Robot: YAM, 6 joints.
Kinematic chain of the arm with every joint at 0, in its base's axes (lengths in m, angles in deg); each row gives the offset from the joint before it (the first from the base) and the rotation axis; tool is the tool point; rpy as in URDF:
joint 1: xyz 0 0 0.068 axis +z
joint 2: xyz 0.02 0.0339 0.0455 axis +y
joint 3: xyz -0.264 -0.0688 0 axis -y
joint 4: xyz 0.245 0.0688 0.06 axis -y
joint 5: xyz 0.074 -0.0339 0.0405 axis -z
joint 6: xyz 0.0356 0 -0.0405 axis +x
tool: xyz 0 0 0 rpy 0 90 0
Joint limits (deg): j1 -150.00..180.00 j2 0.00..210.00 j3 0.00..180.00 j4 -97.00..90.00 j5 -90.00..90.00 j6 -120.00..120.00
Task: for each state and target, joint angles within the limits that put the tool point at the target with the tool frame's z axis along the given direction. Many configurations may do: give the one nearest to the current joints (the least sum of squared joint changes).
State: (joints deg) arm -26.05 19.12 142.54 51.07 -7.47 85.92
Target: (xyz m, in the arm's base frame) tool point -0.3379 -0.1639 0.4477 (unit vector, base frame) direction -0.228 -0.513 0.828
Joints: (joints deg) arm 23.83 0.11 95.64 21.14 22.15 85.92
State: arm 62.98 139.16 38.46 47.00 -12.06 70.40
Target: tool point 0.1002 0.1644 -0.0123 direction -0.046 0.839 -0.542
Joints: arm 52.87 140.69 10.55 89.92 -32.90 70.40
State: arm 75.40 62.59 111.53 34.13 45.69 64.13
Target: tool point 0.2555 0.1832 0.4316 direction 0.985 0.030 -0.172
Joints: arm 39.56 80.08 84.84 -17.22 37.16 64.13
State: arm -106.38 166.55 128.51 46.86 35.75 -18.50
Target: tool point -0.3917 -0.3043 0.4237 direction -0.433 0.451 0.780
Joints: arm -139.59 151.87 157.57 81.56 38.63 -18.50
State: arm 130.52 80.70 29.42 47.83 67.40 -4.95
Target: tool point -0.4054 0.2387 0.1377 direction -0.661 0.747 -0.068
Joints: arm 150.95 127.98 69.93 53.92 19.40 -4.95
